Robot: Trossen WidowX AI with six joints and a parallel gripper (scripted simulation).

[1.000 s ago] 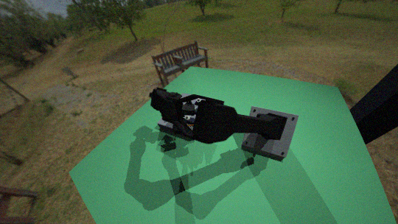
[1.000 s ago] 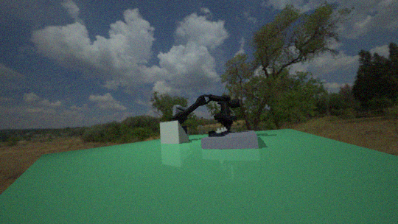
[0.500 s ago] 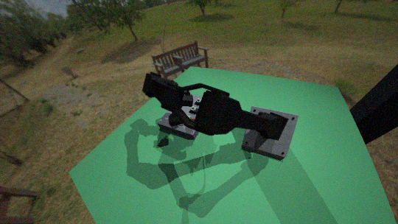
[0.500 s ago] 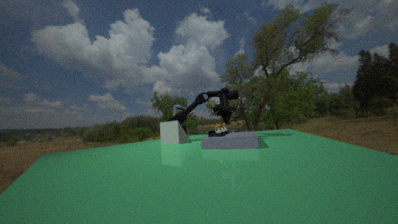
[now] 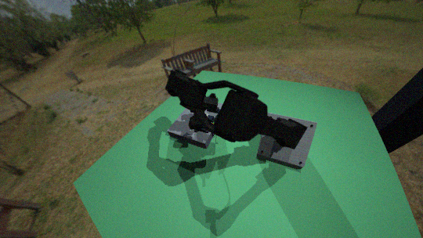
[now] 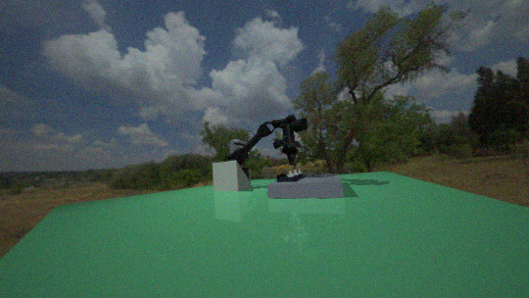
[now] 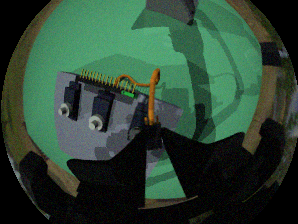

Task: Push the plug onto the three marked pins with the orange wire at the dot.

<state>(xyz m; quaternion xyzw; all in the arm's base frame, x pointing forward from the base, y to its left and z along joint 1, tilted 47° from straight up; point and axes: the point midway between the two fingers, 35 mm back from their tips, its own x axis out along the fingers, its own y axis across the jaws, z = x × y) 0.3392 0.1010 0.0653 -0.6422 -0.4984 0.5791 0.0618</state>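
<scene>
Now: gripper tip 8 cm to the left of the servo, 7 cm above it and 4 cm short of it. The rest, counted from my gripper tip: holder: 14 cm ahead, 9 cm below, 6 cm to the right.
</scene>
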